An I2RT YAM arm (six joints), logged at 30 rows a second.
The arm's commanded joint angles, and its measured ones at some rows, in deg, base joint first. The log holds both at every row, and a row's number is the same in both.
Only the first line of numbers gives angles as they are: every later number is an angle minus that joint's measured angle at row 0.
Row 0, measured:
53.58 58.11 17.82 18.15 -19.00 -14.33
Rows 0 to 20, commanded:
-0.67 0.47 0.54 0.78 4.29 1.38
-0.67 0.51 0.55 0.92 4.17 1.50
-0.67 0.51 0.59 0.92 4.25 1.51
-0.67 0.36 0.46 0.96 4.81 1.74
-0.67 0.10 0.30 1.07 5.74 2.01
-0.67 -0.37 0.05 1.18 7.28 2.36
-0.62 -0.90 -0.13 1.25 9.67 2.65
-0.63 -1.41 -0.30 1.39 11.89 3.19
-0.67 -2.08 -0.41 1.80 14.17 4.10
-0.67 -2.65 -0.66 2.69 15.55 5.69
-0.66 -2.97 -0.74 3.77 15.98 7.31
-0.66 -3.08 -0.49 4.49 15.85 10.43
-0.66 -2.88 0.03 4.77 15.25 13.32
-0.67 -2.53 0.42 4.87 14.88 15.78
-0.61 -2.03 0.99 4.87 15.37 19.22
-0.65 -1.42 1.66 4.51 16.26 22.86
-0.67 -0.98 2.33 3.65 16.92 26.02
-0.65 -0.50 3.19 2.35 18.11 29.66
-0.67 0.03 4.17 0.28 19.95 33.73
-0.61 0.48 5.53 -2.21 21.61 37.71
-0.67 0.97 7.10 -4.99 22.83 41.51
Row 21, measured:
-0.43 0.24 2.93 -0.24 16.54 26.38
